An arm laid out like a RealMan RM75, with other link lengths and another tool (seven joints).
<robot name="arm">
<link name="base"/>
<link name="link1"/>
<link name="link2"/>
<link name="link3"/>
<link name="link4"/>
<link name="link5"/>
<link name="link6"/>
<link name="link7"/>
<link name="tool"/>
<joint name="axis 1" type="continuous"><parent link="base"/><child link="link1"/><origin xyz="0 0 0.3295" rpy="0 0 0"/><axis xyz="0 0 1"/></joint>
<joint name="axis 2" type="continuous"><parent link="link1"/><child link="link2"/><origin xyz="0 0 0" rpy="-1.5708 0 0"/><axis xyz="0 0 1"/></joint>
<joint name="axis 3" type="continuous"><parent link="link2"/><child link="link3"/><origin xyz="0 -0.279 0" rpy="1.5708 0 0"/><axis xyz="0 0 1"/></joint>
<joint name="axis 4" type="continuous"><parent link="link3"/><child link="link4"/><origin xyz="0 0 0" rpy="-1.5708 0 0"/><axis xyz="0 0 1"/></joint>
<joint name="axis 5" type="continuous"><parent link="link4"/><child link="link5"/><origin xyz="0 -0.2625 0" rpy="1.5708 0 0"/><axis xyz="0 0 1"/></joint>
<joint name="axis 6" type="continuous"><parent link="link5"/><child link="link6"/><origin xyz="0 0 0" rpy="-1.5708 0 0"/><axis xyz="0 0 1"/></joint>
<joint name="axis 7" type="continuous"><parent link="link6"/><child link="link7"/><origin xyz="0 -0.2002 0" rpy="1.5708 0 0"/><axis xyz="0 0 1"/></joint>
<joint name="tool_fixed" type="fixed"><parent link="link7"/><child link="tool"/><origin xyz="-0.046 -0.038 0.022" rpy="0 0.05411 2.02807"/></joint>
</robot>
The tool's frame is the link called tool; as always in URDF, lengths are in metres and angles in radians. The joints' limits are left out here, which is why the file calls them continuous.
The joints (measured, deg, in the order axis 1, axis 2, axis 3, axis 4, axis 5, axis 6, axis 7), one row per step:
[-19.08 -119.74 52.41 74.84 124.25 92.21 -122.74]
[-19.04 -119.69 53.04 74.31 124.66 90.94 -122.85]
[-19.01 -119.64 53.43 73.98 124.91 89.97 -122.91]
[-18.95 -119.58 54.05 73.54 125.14 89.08 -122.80]
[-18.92 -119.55 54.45 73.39 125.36 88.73 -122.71]
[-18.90 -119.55 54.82 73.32 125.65 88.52 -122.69]
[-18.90 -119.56 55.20 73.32 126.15 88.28 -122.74]
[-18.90 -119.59 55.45 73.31 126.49 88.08 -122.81]
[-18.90 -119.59 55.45 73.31 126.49 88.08 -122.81]
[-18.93 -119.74 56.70 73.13 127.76 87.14 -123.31]
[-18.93 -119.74 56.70 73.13 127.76 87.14 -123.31]
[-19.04 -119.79 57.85 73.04 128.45 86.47 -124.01]
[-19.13 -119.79 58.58 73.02 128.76 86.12 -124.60]
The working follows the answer.
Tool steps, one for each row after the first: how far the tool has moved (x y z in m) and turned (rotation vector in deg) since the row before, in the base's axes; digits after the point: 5 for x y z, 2 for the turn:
[-0.00339 0.00191 -0.00213 0.33 0.59 0.50]
[-0.00240 0.00178 -0.00088 0.39 0.43 0.32]
[-0.00237 0.00106 -0.00219 0.07 0.49 0.13]
[-0.00110 0.00022 -0.00123 -0.12 0.39 -0.03]
[-0.00085 -0.00017 -0.00122 -0.21 0.39 -0.01]
[-0.00125 -0.00010 -0.00089 -0.20 0.59 0.05]
[-0.00082 -0.00003 -0.00075 -0.11 0.37 0.08]
[0.00000 0.00000 0.00000 0.00 0.00 0.00]
[-0.00259 -0.00014 -0.00460 -0.54 1.34 0.41]
[0.00000 0.00000 0.00000 0.00 0.00 0.00]
[0.00005 0.00039 -0.00389 -0.47 0.78 0.27]
[0.00071 0.00026 -0.00232 -0.30 0.36 0.21]

Tool pose at each row, in the base's axes (x y z in m, rotation vector in deg; rounded; the steps above come from the unrounded poses):
[-0.34253 0.38862 0.07972 -132.92 93.57 11.27]
[-0.34592 0.39053 0.07758 -133.26 93.13 12.33]
[-0.34832 0.39231 0.07670 -133.36 92.78 13.20]
[-0.35069 0.39337 0.07451 -133.55 92.82 13.87]
[-0.35179 0.39359 0.07328 -133.70 93.10 14.24]
[-0.35265 0.39342 0.07206 -133.94 93.40 14.56]
[-0.35390 0.39332 0.07117 -134.27 93.72 15.12]
[-0.35472 0.39329 0.07042 -134.51 93.86 15.51]
[-0.35472 0.39329 0.07042 -134.51 93.86 15.51]
[-0.35731 0.39315 0.06583 -135.58 94.28 16.81]
[-0.35731 0.39315 0.06583 -135.58 94.28 16.81]
[-0.35725 0.39353 0.06194 -136.34 94.57 17.47]
[-0.35654 0.39379 0.05962 -136.83 94.64 17.73]

